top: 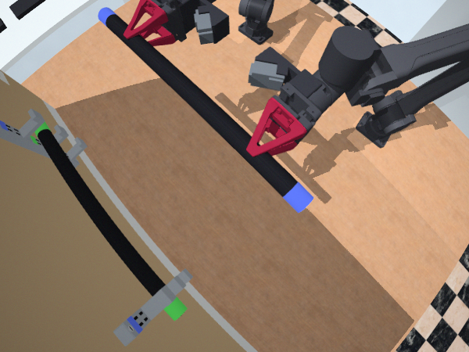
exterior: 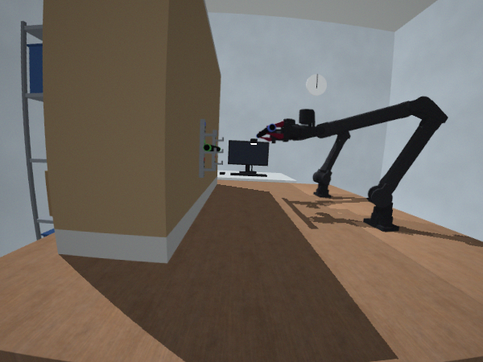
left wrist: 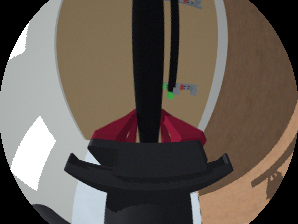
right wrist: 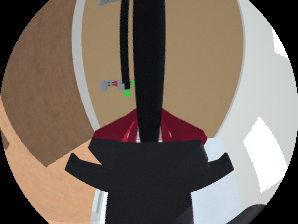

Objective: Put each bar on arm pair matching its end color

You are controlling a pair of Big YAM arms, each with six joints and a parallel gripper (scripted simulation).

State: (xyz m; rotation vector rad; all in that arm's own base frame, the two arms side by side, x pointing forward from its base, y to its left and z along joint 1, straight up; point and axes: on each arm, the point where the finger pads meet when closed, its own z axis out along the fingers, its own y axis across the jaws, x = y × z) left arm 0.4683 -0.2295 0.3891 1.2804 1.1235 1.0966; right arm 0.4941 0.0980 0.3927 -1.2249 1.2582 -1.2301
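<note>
Right now the blue-ended bar is 150 mm to the left of my right hand. Also, from my right hand: brown wall 450 mm ahead, 170 mm to the left, 60 mm above; green-ended bar 260 mm ahead, 150 mm to the left, 100 mm below.
</note>
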